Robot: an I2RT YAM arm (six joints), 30 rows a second.
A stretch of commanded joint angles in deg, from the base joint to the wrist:
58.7 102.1 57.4 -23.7 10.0 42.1
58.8 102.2 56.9 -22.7 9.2 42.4
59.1 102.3 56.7 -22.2 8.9 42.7
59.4 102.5 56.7 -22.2 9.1 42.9
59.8 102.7 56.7 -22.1 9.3 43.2
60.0 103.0 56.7 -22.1 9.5 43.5
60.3 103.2 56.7 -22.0 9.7 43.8
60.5 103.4 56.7 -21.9 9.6 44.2
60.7 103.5 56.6 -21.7 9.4 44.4
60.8 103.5 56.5 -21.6 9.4 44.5
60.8 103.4 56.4 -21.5 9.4 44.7
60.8 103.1 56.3 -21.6 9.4 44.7
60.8 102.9 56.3 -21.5 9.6 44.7
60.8 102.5 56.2 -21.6 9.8 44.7
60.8 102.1 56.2 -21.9 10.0 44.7
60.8 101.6 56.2 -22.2 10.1 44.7
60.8 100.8 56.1 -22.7 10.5 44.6
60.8 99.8 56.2 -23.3 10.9 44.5
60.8 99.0 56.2 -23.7 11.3 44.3
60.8 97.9 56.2 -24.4 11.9 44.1
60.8 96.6 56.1 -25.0 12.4 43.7
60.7 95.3 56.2 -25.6 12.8 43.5
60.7 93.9 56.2 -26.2 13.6 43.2
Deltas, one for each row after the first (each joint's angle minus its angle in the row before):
0.1 0.1 -0.5 1.0 -0.8 0.3
0.3 0.1 -0.2 0.5 -0.3 0.3
0.3 0.2 0.0 0.0 0.2 0.2
0.4 0.2 0.0 0.1 0.2 0.3
0.2 0.3 0.0 0.0 0.2 0.3
0.3 0.2 0.0 0.1 0.2 0.3
0.2 0.2 0.0 0.1 -0.1 0.4
0.2 0.1 -0.1 0.2 -0.2 0.2
0.1 0.0 -0.1 0.1 0.0 0.1
0.0 -0.1 -0.1 0.1 0.0 0.2
0.0 -0.3 -0.1 -0.1 0.0 0.0
0.0 -0.2 0.0 0.1 0.2 0.0
0.0 -0.4 -0.1 -0.1 0.2 0.0
0.0 -0.4 0.0 -0.3 0.2 0.0
0.0 -0.5 0.0 -0.3 0.1 0.0
0.0 -0.8 -0.1 -0.5 0.4 -0.1
0.0 -1.0 0.1 -0.6 0.4 -0.1
0.0 -0.8 0.0 -0.4 0.4 -0.2
0.0 -1.1 0.0 -0.7 0.6 -0.2
0.0 -1.3 -0.1 -0.6 0.5 -0.4
-0.1 -1.3 0.1 -0.6 0.4 -0.2
0.0 -1.4 0.0 -0.6 0.8 -0.3

